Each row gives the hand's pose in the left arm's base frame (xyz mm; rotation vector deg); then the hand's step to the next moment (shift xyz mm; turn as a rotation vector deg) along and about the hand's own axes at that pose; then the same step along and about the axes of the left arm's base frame.
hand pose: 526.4 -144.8 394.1 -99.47 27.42 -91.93
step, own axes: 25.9 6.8 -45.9 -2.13 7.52 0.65
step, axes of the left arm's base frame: -39.0 -34.0 12.2 1.75 -3.45 -6.82
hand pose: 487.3 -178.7 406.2 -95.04 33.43 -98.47
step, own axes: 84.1 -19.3 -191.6 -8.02 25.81 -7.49
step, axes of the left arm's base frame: -189.4 -73.1 54.1 -3.61 -12.61 -24.79
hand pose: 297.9 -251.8 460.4 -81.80 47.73 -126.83
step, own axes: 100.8 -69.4 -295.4 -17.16 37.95 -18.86
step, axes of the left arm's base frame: -310.3 73.3 23.5 -10.23 -13.17 -42.57
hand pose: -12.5 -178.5 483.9 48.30 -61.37 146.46
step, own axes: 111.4 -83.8 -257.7 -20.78 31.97 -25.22
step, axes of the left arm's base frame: -161.1 242.7 -31.0 -7.42 -4.45 -44.89
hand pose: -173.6 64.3 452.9 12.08 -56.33 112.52
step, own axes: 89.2 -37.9 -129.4 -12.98 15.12 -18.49
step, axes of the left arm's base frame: 6.9 160.1 -21.4 -0.22 0.50 -27.18
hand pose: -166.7 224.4 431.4 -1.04 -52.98 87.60
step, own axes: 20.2 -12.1 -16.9 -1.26 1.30 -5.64
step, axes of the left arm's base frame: 14.4 24.6 5.2 2.10 2.06 -5.14
